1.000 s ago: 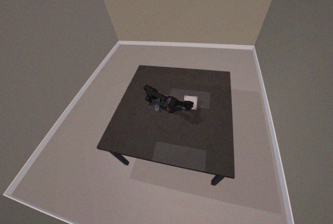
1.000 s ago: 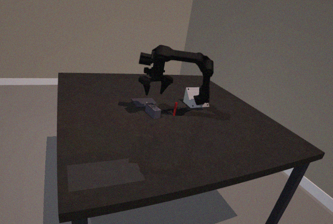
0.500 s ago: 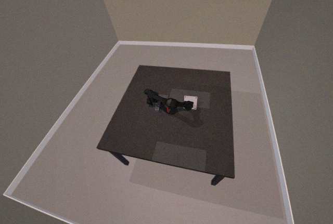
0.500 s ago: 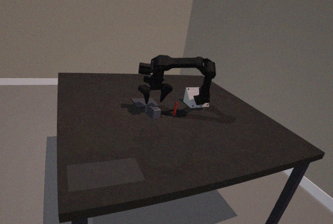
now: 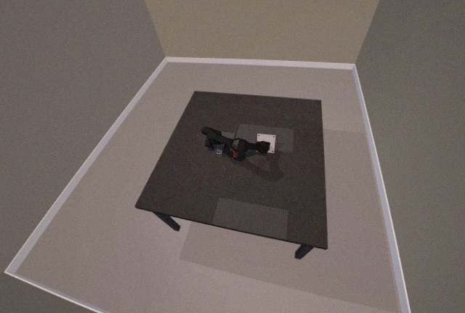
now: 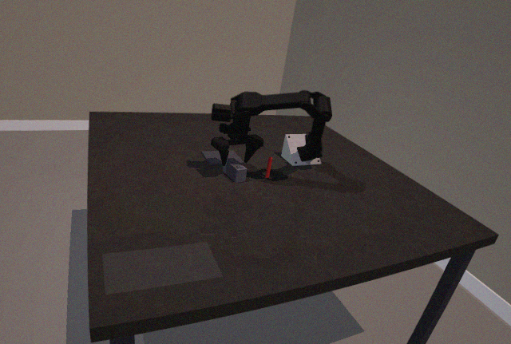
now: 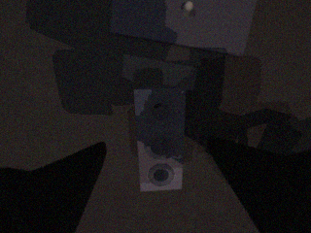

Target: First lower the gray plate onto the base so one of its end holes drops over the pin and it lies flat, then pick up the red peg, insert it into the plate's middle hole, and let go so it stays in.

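The gray plate lies 10 mm below my gripper tip. Round my gripper tip: flat gray base 130 mm to the right, 40 mm below, 20 mm behind; red peg 130 mm behind, 30 mm to the left, 10 mm below.
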